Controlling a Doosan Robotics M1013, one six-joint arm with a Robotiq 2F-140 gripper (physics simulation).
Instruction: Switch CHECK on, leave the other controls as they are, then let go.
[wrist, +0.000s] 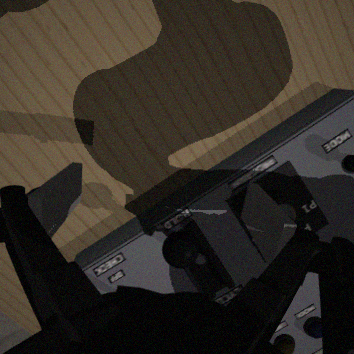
In view: my gripper (164, 190) and a black ball knob (180, 249).
